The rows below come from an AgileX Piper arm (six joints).
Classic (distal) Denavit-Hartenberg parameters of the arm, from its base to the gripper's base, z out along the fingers. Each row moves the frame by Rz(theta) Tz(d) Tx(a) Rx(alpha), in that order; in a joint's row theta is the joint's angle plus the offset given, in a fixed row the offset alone. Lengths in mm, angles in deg.
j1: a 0, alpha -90, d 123, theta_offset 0
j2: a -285, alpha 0, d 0, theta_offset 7.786
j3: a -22, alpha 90, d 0, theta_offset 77.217
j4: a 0, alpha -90, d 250.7, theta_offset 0
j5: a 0, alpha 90, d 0, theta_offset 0
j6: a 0, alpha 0, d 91, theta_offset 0
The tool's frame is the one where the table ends.
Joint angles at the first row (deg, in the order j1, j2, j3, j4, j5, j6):
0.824 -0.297 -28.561 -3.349 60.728 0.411
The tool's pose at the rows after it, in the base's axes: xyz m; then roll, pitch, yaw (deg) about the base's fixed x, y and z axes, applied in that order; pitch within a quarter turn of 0, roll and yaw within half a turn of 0:
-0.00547 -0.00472 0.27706 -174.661 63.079 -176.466
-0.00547 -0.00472 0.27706 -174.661 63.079 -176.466
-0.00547 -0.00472 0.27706 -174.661 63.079 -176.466
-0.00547 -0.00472 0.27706 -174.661 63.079 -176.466
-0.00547 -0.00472 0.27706 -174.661 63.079 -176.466
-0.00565 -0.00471 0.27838 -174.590 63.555 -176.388
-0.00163 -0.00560 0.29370 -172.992 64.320 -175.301
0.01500 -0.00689 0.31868 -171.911 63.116 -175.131
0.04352 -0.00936 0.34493 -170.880 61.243 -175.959
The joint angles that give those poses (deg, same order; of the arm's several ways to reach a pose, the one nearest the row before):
0.826 -0.297 -28.562 -3.351 60.730 0.413
0.826 -0.297 -28.562 -3.351 60.730 0.413
0.826 -0.297 -28.562 -3.351 60.730 0.413
0.826 -0.297 -28.562 -3.351 60.730 0.413
0.826 -0.297 -28.562 -3.351 60.730 0.413
0.827 -0.297 -28.750 -3.352 60.441 0.413
0.824 2.836 -31.511 -4.088 59.261 0.411
0.825 10.536 -36.216 -5.313 57.473 1.030
0.831 20.394 -41.635 -7.699 55.030 2.877

